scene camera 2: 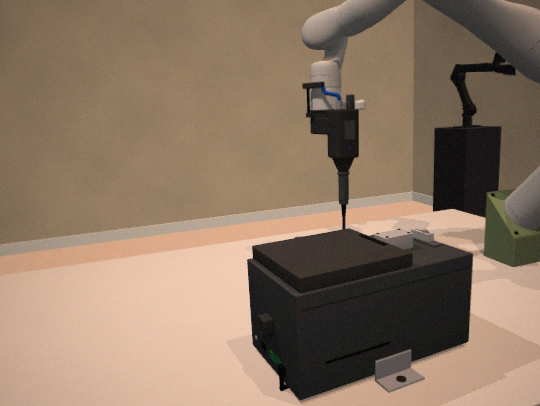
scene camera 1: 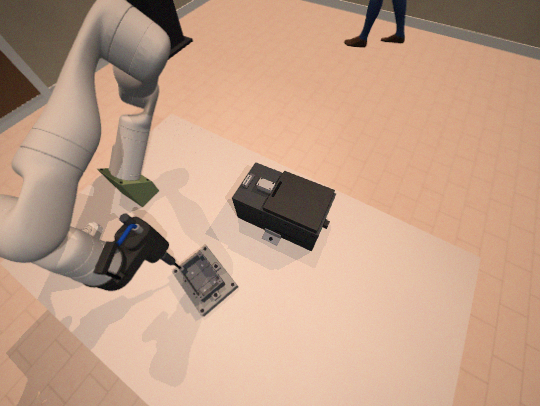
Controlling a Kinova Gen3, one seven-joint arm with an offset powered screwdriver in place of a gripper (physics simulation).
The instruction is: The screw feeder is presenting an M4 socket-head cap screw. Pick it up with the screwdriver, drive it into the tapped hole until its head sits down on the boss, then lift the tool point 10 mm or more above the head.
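My screwdriver (scene camera 1: 179, 267) (scene camera 2: 344, 226) has its thin dark bit over the left corner area of the grey plate fixture (scene camera 1: 210, 306) in the scene camera 1 view. Whether the bit touches the fixture cannot be told. In the scene camera 2 view the driver is upright, and the bit's end is hidden behind the black screw feeder (scene camera 1: 300, 201) (scene camera 2: 385, 310). The fixture does not show in that view. No screw can be made out at the bit, and the tapped hole under it is too small to tell. The feeder stands apart from the driver.
A small grey bracket (scene camera 1: 271, 237) (scene camera 2: 400, 378) sits at the feeder's base. The arm's green base wedge (scene camera 1: 135, 189) (scene camera 2: 505, 240) stands on the pale mat (scene camera 1: 350, 320) (scene camera 2: 125, 320). A black pedestal (scene camera 2: 466, 170) with a dark arm is behind. A person's legs (scene camera 1: 370, 22) show on the floor beyond.
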